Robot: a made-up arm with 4 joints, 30 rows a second.
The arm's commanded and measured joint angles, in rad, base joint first. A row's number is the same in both.
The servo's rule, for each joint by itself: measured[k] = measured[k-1] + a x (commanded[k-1-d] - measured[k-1]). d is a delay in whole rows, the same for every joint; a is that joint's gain. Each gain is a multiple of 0.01, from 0.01 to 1. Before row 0 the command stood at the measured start. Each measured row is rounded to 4 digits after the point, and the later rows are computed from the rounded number. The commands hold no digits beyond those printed.
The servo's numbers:
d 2
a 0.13 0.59 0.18 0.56
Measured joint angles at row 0:
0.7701 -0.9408 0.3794 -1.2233
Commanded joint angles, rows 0 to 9:
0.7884 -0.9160 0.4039 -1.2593
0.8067 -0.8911 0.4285 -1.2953
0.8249 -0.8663 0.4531 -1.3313
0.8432 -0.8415 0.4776 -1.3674
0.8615 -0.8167 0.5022 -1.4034
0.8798 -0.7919 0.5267 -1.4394
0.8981 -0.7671 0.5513 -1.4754
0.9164 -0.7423 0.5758 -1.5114
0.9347 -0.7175 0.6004 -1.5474
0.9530 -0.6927 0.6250 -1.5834
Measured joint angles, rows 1 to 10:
0.7701 -0.9408 0.3794 -1.2233
0.7701 -0.9408 0.3794 -1.2233
0.7725 -0.9262 0.3838 -1.2435
0.7769 -0.9055 0.3918 -1.2725
0.7831 -0.8824 0.4028 -1.3054
0.7909 -0.8583 0.4163 -1.3401
0.8001 -0.8338 0.4318 -1.3755
0.8105 -0.8091 0.4489 -1.4113
0.8219 -0.7843 0.4673 -1.4472
0.8342 -0.7595 0.4868 -1.4832

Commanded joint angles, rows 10 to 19:
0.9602 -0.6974 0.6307 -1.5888
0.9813 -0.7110 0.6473 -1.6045
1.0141 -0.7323 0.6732 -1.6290
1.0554 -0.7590 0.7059 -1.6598
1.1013 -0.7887 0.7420 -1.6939
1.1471 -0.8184 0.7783 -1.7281
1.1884 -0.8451 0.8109 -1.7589
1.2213 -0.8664 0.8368 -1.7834
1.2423 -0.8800 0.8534 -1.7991
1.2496 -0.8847 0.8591 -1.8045
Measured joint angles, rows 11 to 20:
0.8473 -0.7347 0.5072 -1.5192
0.8610 -0.7099 0.5284 -1.5552
0.8739 -0.7025 0.5468 -1.5740
0.8879 -0.7075 0.5649 -1.5911
0.9043 -0.7221 0.5844 -1.6123
0.9239 -0.7439 0.6063 -1.6389
0.9470 -0.7703 0.6307 -1.6697
0.9730 -0.7987 0.6573 -1.7024
1.0010 -0.8261 0.6849 -1.7340
1.0296 -0.8499 0.7122 -1.7617

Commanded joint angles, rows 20 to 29:
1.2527 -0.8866 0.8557 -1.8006
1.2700 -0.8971 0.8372 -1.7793
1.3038 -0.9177 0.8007 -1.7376
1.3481 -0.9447 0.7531 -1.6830
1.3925 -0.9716 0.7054 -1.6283
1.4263 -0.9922 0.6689 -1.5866
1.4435 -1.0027 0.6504 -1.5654
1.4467 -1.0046 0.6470 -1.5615
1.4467 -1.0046 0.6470 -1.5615
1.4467 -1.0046 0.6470 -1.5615
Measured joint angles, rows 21 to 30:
1.0573 -0.8677 0.7376 -1.7826
1.0823 -0.8777 0.7595 -1.7949
1.1045 -0.8830 0.7768 -1.7981
1.1260 -0.8913 0.7877 -1.7876
1.1491 -0.9069 0.7900 -1.7596
1.1750 -0.9292 0.7834 -1.7167
1.2033 -0.9542 0.7694 -1.6672
1.2323 -0.9766 0.7513 -1.6221
1.2598 -0.9920 0.7331 -1.5903
1.2841 -0.9994 0.7176 -1.5742

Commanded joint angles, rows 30 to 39:
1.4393 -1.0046 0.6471 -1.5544
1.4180 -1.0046 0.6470 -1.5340
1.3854 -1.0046 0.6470 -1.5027
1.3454 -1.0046 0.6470 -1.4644
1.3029 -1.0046 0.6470 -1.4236
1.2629 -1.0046 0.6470 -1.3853
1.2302 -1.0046 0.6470 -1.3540
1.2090 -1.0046 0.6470 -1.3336
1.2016 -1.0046 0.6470 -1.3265
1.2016 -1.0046 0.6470 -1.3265
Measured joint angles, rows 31 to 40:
1.3052 -1.0025 0.7049 -1.5671
1.3236 -1.0037 0.6945 -1.5640
1.3386 -1.0042 0.6860 -1.5586
1.3489 -1.0044 0.6790 -1.5448
1.3536 -1.0045 0.6732 -1.5212
1.3525 -1.0046 0.6685 -1.4894
1.3461 -1.0046 0.6646 -1.4526
1.3353 -1.0046 0.6614 -1.4149
1.3216 -1.0046 0.6588 -1.3808
1.3070 -1.0046 0.6567 -1.3544

